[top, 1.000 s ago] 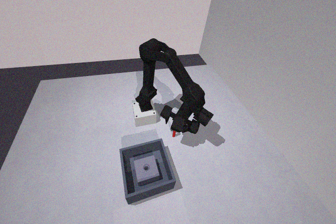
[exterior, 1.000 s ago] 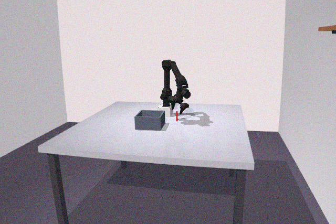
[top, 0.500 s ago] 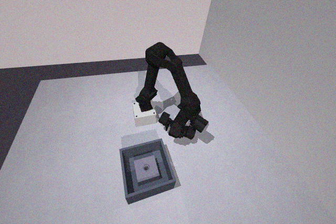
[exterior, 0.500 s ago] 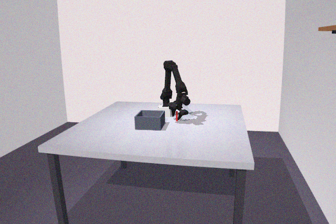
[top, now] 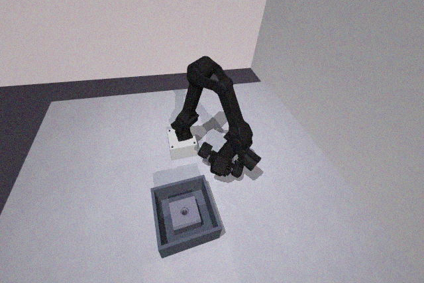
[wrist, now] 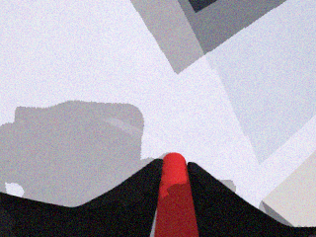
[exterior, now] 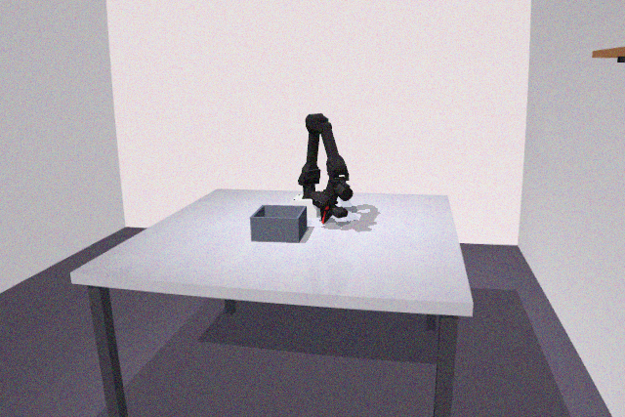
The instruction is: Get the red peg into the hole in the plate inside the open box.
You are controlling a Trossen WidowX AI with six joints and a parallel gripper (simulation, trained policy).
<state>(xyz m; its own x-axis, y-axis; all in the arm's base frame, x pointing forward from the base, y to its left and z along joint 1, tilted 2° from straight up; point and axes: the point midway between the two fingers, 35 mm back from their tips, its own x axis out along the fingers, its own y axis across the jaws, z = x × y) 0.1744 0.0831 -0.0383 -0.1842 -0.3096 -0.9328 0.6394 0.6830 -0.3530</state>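
The light plate is 17 cm to the right of my gripper tip, 15 cm ahead of it and 3 cm above it. Round my gripper tip: red peg (3 cm above, 1 cm to the left, 1 cm ahead); then grey box (17 cm to the right, 15 cm ahead, 1 cm above).
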